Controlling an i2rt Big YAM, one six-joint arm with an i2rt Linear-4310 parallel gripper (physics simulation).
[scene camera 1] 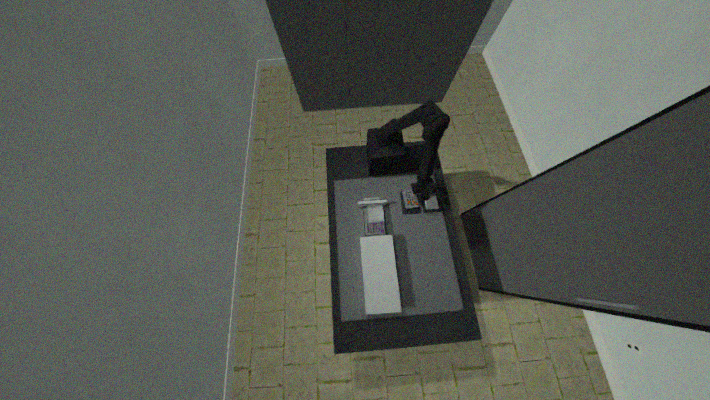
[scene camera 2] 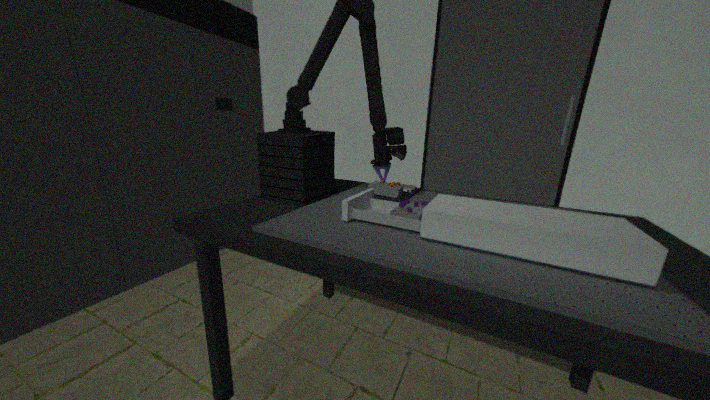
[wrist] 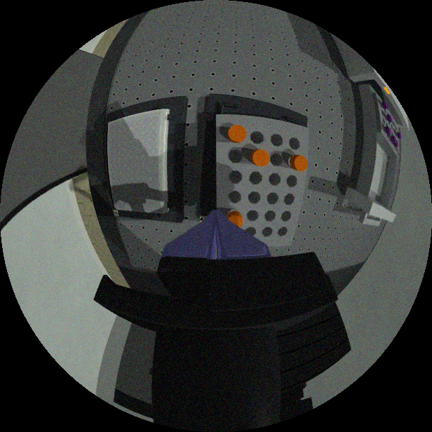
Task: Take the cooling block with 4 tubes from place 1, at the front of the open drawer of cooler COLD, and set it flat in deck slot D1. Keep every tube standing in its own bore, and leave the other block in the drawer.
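Places are measured from the arm's base along level axes (x back, y up, z left), in millimetres.
Where they show: gripper, between the fingertips: [scene camera 1: 416,193] [scene camera 2: 383,182]; arm's base, origin of its link: [scene camera 1: 386,139] [scene camera 2: 295,132].
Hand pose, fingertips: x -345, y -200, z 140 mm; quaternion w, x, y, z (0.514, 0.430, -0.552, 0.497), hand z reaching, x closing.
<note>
Things, the pixels of their top centre, and the offset from my fingertips. "spot": a spot on its surface instead.
- grey cooling block, centre of its top: [scene camera 2: 386,183] [scene camera 1: 411,198] dx -22, dy +2, dz -46 mm
- purple-tube block, centre of its top: [scene camera 2: 410,208] [scene camera 1: 374,227] dx -155, dy -3, dz -344 mm
- open drawer, a spot on its surface: [scene camera 2: 385,220] spot: dx -91, dy -31, dz -406 mm
- second black-framed slot with a pale inset, a spot on its surface: [scene camera 1: 431,203] spot: dx -86, dy -29, dz +88 mm
The grey cooling block [scene camera 1: 412,206] [scene camera 2: 386,190] [wrist: 265,188] with orange-capped tubes lies over a black-framed deck slot [wrist: 207,160]. In the wrist view, more of the frame shows on its left and far sides; I cannot tell if the block is fully seated. Three orange caps show fully, and a fourth [wrist: 235,219] is partly behind my fingertips. My gripper [scene camera 2: 383,180] [wrist: 215,215] is shut and empty, tips low at the block's left near corner; contact is unclear. The purple-tube block [scene camera 1: 376,228] [scene camera 2: 412,206] [wrist: 390,122] sits in the open drawer [scene camera 2: 385,220], by the cooler.
The white cooler body [scene camera 1: 380,275] [scene camera 2: 530,235] stands behind the drawer. The drawer's raised front [scene camera 1: 372,202] [scene camera 2: 346,209] [wrist: 382,212] faces the arm's base. A second black-framed slot with a pale inset [scene camera 1: 431,203] [wrist: 137,165] lies beside the orange-tube block.
</note>
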